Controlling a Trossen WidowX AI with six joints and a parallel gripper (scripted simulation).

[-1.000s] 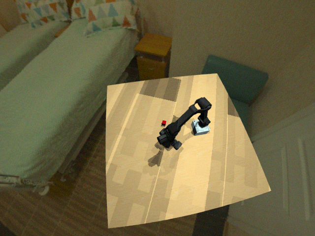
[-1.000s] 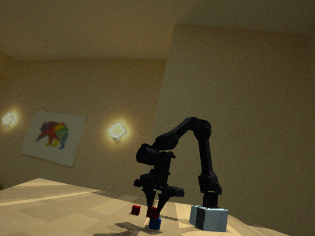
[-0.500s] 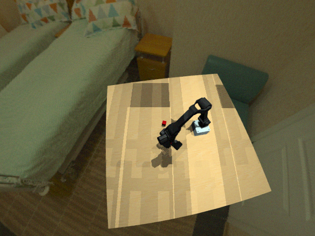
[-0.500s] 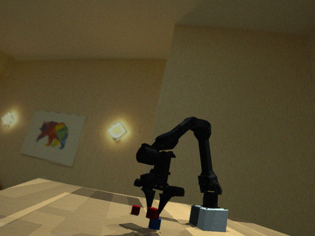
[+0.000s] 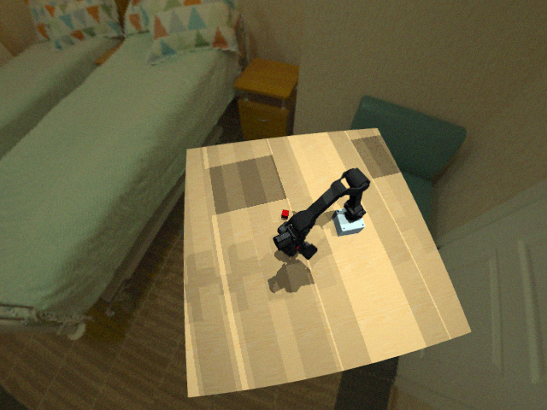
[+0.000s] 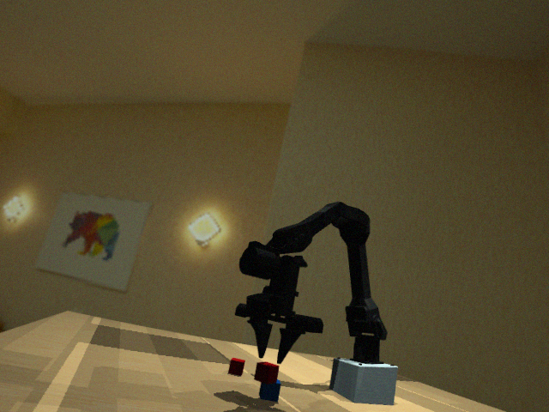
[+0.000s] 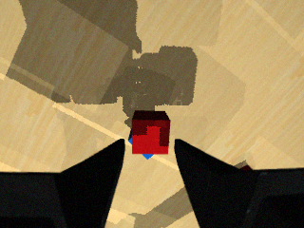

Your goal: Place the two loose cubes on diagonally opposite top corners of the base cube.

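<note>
Right now the blue base cube is 6 cm below my gripper tip, 2 cm behind it and 1 cm to the right of it.
</note>
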